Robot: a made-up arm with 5 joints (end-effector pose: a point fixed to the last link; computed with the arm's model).
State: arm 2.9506 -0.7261 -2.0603 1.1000 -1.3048
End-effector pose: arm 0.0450 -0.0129 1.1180 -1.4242 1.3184 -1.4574
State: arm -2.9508 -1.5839 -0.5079 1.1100 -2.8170
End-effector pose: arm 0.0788 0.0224 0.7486 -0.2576 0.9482 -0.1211
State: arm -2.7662 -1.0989 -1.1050 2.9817 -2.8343
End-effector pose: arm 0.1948 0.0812 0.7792 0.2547 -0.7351 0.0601
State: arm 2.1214 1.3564 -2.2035 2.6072 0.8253
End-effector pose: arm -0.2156 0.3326 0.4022 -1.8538 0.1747 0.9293
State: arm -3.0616 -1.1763 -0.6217 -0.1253 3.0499
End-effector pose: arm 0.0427 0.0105 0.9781 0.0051 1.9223 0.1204
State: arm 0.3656 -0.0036 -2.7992 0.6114 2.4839
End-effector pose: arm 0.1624 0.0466 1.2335 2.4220 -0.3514 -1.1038
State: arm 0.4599 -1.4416 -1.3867 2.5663 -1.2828
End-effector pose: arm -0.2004 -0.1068 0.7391 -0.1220 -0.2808 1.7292
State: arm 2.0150 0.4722 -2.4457 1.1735 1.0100
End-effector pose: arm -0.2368 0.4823 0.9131 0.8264 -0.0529 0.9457
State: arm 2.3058 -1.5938 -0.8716 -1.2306 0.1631
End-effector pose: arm 0.2756 -0.3259 0.8649 -2.6415 0.9178 0.7043
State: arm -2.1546 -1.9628 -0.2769 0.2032 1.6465
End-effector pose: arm 0.1198 0.1310 0.7826 0.6049 2.3334 1.4161
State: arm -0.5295 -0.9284 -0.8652 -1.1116 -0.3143
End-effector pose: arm -0.0503 0.0606 1.0626 -1.1905 -2.6565 -0.0451
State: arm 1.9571 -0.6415 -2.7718 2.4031 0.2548
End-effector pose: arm 0.0263 -0.0910 1.0174 1.0092 -0.5131 1.5351
